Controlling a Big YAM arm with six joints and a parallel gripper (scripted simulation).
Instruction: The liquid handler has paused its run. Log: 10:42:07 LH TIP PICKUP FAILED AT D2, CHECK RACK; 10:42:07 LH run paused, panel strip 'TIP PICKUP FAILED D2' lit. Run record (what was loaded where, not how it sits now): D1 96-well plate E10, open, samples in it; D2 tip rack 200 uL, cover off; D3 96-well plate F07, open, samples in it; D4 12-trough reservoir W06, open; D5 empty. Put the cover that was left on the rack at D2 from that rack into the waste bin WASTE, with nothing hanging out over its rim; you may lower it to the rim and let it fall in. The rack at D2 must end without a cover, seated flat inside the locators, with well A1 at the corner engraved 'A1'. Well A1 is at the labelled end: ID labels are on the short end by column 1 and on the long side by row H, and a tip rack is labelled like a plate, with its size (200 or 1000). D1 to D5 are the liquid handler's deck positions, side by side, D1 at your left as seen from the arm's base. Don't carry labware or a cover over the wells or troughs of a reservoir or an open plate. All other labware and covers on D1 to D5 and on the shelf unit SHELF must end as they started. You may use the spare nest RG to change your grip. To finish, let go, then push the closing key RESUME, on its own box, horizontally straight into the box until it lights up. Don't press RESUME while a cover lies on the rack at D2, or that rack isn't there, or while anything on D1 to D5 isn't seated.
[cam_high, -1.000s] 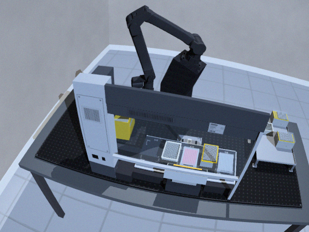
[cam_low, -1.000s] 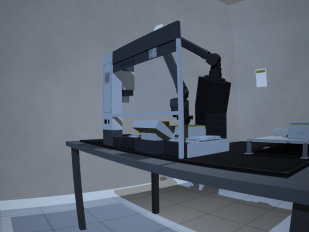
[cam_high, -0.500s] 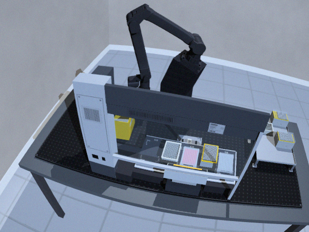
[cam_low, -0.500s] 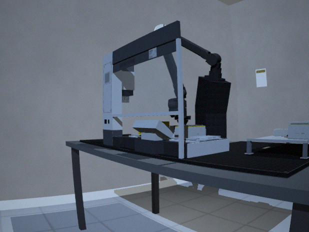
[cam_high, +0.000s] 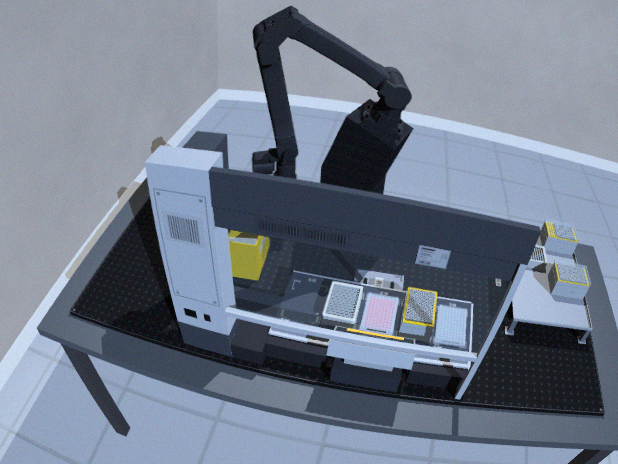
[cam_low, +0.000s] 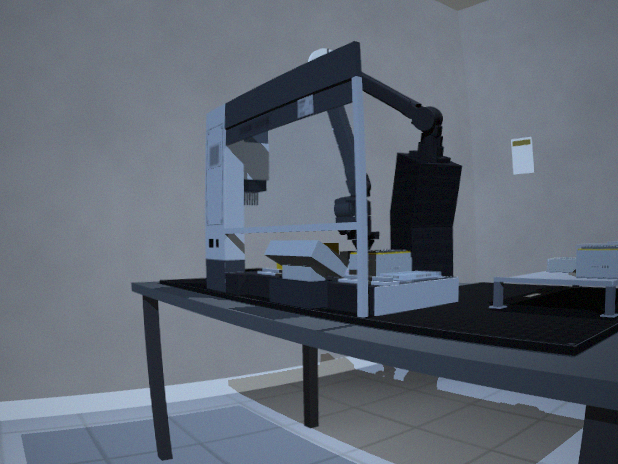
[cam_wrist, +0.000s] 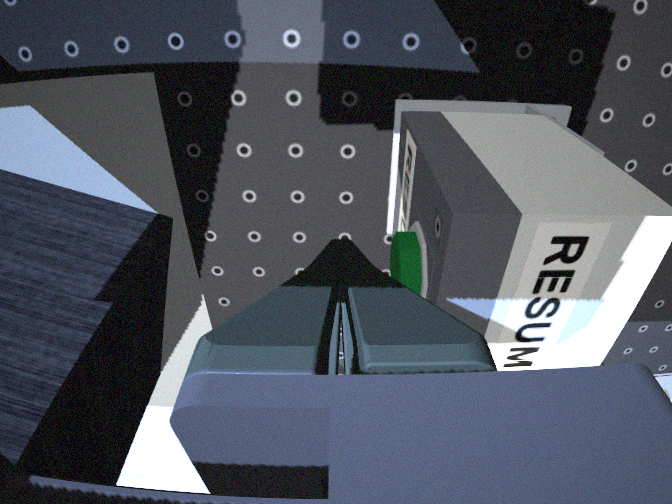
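The resume box is 4 cm to the right of my hand and 1 cm below it. The rest, counted from my hand: clear cover: 16 cm ahead, 10 cm to the right, 6 cm below; then reservoir W06: 34 cm ahead, 24 cm to the left, 1 cm below; then yellow waste bin: 17 cm ahead, 9 cm to the right, 4 cm below.
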